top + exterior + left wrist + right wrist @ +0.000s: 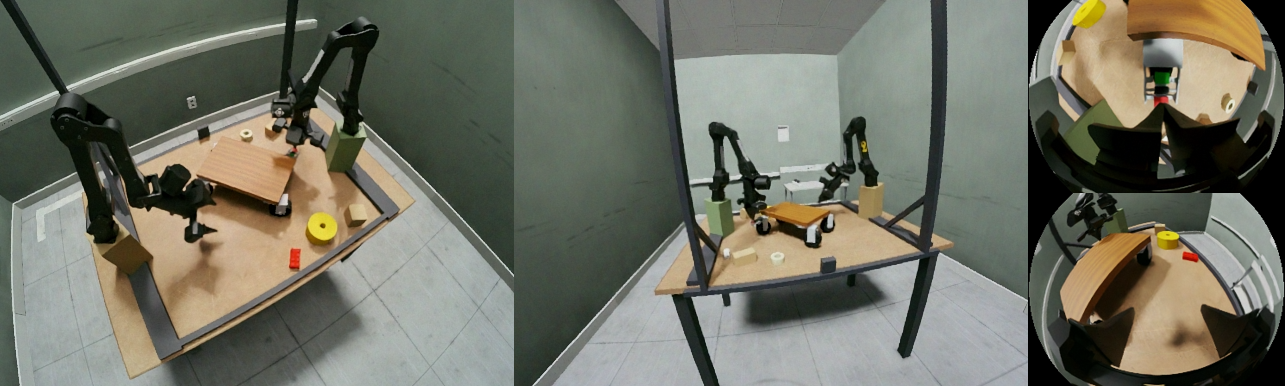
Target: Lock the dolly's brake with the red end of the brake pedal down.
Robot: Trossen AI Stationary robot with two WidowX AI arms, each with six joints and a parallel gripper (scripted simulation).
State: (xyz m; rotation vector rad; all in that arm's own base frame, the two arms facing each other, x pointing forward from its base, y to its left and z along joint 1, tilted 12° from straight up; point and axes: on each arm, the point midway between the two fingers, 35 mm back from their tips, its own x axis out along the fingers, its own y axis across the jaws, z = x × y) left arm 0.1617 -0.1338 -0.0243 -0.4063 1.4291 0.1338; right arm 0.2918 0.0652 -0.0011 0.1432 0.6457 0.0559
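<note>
Right now the caster brake pedal is 1 cm ahead of my left hand, 1 cm to the right of it and 5 cm below it. Also, from my left hand: yellow ring 31 cm ahead, 9 cm to the right, 11 cm below; then white capsule 14 cm behind, 12 cm to the left, 13 cm below; then cream ring 23 cm behind, 9 cm to the right, 12 cm below.
</note>
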